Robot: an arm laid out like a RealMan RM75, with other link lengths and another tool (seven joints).
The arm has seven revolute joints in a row. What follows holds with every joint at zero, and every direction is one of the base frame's. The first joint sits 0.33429 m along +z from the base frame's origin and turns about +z. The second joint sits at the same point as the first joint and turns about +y. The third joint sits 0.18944 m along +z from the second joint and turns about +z. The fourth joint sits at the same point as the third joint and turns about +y. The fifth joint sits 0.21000 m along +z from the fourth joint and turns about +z. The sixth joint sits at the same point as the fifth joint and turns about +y. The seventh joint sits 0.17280 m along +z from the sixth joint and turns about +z. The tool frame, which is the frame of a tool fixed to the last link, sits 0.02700 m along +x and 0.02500 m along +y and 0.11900 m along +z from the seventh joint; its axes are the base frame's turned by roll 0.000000, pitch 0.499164 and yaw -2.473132 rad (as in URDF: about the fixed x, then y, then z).
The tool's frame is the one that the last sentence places.
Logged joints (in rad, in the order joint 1, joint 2, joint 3, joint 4, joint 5, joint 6, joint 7), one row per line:
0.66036, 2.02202, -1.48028, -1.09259, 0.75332, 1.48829, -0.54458
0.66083, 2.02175, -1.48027, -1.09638, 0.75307, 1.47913, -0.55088
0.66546, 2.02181, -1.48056, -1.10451, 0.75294, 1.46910, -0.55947
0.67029, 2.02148, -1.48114, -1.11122, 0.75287, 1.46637, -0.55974
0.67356, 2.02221, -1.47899, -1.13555, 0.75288, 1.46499, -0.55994
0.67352, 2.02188, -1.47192, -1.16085, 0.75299, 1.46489, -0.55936
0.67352, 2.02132, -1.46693, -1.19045, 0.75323, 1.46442, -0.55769
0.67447, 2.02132, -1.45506, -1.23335, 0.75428, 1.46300, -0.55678
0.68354, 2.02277, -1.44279, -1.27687, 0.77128, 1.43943, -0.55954
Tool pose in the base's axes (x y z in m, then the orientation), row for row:
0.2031, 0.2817, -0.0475, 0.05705, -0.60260, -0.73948, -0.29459
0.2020, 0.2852, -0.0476, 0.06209, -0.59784, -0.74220, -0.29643
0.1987, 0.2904, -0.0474, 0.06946, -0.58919, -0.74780, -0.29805
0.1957, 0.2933, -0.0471, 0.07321, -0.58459, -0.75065, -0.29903
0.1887, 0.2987, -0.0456, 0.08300, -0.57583, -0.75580, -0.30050
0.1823, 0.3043, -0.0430, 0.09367, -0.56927, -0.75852, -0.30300
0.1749, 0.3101, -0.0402, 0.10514, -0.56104, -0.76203, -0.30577
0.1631, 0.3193, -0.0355, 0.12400, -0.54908, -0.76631, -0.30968
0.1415, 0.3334, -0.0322, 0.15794, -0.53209, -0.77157, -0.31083
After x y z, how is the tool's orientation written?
As a quaternion, w x y z.
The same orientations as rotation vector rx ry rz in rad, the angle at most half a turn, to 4 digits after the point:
-1.8273, -2.2424, -0.8933
-1.8074, -2.2438, -0.8962
-1.7734, -2.2507, -0.8971
-1.7556, -2.2543, -0.8980
-1.7193, -2.2566, -0.8972
-1.6890, -2.2505, -0.8990
-1.6535, -2.2459, -0.9012
-1.6008, -2.2341, -0.9029
-1.5219, -2.2069, -0.8891

